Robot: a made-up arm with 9 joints. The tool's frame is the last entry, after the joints. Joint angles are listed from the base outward.
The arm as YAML. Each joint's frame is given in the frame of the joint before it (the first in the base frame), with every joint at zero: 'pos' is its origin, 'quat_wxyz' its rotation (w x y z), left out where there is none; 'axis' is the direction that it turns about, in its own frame. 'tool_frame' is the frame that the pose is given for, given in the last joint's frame.
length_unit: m
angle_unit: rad
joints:
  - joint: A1
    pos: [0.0, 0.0, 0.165]
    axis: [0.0, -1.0, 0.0]
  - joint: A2
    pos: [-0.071, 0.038, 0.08]
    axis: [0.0, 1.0, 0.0]
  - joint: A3
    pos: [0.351, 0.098, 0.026]
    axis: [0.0, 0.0, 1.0]
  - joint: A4
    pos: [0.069, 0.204, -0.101]
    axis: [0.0, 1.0, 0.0]
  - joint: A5
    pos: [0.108, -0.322, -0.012]
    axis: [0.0, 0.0, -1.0]
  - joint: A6
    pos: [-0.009, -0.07, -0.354]
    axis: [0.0, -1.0, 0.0]
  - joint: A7
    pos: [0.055, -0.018, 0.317]
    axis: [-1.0, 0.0, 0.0]
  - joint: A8
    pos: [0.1, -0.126, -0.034]
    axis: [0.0, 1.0, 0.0]
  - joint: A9
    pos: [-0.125, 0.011, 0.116]
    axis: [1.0, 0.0, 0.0]
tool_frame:
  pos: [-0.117, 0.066, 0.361]
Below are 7 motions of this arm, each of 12 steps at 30 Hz.
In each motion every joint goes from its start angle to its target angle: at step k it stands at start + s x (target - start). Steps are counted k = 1, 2, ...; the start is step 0. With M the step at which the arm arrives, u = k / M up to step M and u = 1 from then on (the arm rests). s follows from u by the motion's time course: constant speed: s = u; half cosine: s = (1 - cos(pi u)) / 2; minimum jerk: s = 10 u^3 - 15 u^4 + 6 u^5.
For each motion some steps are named. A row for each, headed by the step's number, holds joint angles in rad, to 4 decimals.
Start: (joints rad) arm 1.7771 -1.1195 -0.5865 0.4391 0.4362 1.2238 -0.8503 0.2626 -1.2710
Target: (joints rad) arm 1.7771 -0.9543 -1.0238 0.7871 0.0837 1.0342 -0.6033 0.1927 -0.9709
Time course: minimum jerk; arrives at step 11
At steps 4, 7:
4: 1.7771 -1.0771 -0.6988 0.5284 0.3457 1.1751 -0.7869 0.2447 -1.1940
7: 1.7771 -0.9967 -0.9115 0.6978 0.1742 1.0829 -0.6667 0.2106 -1.0479

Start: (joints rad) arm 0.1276 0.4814 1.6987 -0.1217 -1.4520 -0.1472 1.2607 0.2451 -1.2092
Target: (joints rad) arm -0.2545 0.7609 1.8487 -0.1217 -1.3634 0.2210 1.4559 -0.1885 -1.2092
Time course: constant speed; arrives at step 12
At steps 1, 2, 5, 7, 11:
1: 0.0958 0.5047 1.7112 -0.1217 -1.4446 -0.1165 1.2770 0.2090 -1.2092
2: 0.0639 0.5280 1.7237 -0.1217 -1.4372 -0.0858 1.2932 0.1728 -1.2092
5: -0.0316 0.5979 1.7612 -0.1217 -1.4151 0.0062 1.3420 0.0644 -1.2092
7: -0.0953 0.6444 1.7862 -0.1217 -1.4003 0.0676 1.3746 -0.0078 -1.2092
11: -0.2227 0.7376 1.8362 -0.1217 -1.3708 0.1903 1.4396 -0.1524 -1.2092

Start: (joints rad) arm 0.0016 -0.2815 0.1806 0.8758 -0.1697 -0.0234 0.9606 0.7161 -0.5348
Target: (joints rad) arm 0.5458 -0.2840 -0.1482 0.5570 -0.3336 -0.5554 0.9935 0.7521 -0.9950
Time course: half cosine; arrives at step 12
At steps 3, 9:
3: 0.0813 -0.2819 0.1324 0.8291 -0.1937 -0.1013 0.9654 0.7214 -0.6022
9: 0.4661 -0.2836 -0.1000 0.6037 -0.3096 -0.4775 0.9887 0.7468 -0.9276

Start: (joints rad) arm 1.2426 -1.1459 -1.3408 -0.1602 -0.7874 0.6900 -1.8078 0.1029 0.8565
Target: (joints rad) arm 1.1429 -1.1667 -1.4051 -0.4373 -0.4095 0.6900 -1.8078 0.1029 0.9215
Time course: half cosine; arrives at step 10
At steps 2, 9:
2: 1.2331 -1.1479 -1.3469 -0.1867 -0.7513 0.6900 -1.8078 0.1029 0.8627
9: 1.1453 -1.1662 -1.4035 -0.4305 -0.4187 0.6900 -1.8078 0.1029 0.9199

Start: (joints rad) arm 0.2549 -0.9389 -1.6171 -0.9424 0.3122 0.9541 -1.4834 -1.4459 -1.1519
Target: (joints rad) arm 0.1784 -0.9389 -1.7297 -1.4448 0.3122 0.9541 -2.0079 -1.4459 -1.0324
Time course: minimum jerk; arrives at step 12
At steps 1, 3, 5, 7, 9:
1: 0.2545 -0.9389 -1.6177 -0.9450 0.3122 0.9541 -1.4861 -1.4459 -1.1513
3: 0.2470 -0.9389 -1.6288 -0.9944 0.3122 0.9541 -1.5377 -1.4459 -1.1395
5: 0.2284 -0.9389 -1.6561 -1.1165 0.3122 0.9541 -1.6652 -1.4459 -1.1105
7: 0.2049 -0.9389 -1.6907 -1.2707 0.3122 0.9541 -1.8261 -1.4459 -1.0738
9: 0.1863 -0.9389 -1.7180 -1.3928 0.3122 0.9541 -1.9536 -1.4459 -1.0448

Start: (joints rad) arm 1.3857 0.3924 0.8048 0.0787 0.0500 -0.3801 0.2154 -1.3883 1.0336
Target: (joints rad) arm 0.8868 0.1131 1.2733 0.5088 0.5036 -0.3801 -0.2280 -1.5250 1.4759
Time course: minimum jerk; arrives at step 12
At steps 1, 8, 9, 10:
1: 1.3832 0.3910 0.8072 0.0809 0.0523 -0.3801 0.2131 -1.3890 1.0359
8: 0.9915 0.1717 1.1750 0.4185 0.4084 -0.3801 -0.1349 -1.4963 1.3831
9: 0.9384 0.1420 1.2248 0.4643 0.4566 -0.3801 -0.1821 -1.5108 1.4301
10: 0.9045 0.1230 1.2567 0.4935 0.4875 -0.3801 -0.2123 -1.5201 1.4602

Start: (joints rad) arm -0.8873 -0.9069 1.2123 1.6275 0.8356 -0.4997 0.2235 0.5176 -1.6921
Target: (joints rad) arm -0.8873 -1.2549 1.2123 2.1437 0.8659 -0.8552 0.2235 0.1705 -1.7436
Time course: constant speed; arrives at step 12
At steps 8, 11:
8: -0.8873 -1.1389 1.2123 1.9716 0.8558 -0.7367 0.2235 0.2862 -1.7264
11: -0.8873 -1.2259 1.2123 2.1007 0.8634 -0.8256 0.2235 0.1994 -1.7393

